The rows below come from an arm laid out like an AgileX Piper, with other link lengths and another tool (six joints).
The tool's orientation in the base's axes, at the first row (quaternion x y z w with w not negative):
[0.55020, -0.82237, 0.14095, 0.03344]
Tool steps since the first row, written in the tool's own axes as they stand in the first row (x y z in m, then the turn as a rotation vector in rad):
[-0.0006, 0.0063, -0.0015, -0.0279, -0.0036, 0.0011]
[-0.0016, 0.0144, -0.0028, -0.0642, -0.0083, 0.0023]
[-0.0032, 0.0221, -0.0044, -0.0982, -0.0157, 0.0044]
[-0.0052, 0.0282, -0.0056, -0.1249, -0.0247, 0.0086]
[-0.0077, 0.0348, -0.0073, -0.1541, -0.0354, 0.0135]
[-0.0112, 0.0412, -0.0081, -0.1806, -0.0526, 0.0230]
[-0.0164, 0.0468, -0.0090, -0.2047, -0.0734, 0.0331]
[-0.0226, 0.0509, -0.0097, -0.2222, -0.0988, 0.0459]
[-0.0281, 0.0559, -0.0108, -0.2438, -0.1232, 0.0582]
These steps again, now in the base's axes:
[-0.0057, 0.0032, 0.0001, 0.0143, 0.0234, -0.0062]
[-0.0128, 0.0073, -0.0005, 0.0330, 0.0539, -0.0141]
[-0.0194, 0.0119, -0.0008, 0.0533, 0.0812, -0.0218]
[-0.0243, 0.0162, -0.0012, 0.0724, 0.1008, -0.0297]
[-0.0295, 0.0212, -0.0014, 0.0942, 0.1218, -0.0384]
[-0.0341, 0.0268, -0.0026, 0.1213, 0.1369, -0.0497]
[-0.0373, 0.0337, -0.0040, 0.1507, 0.1484, -0.0604]
[-0.0386, 0.0409, -0.0054, 0.1821, 0.1516, -0.0714]
[-0.0412, 0.0479, -0.0065, 0.2141, 0.1590, -0.0830]

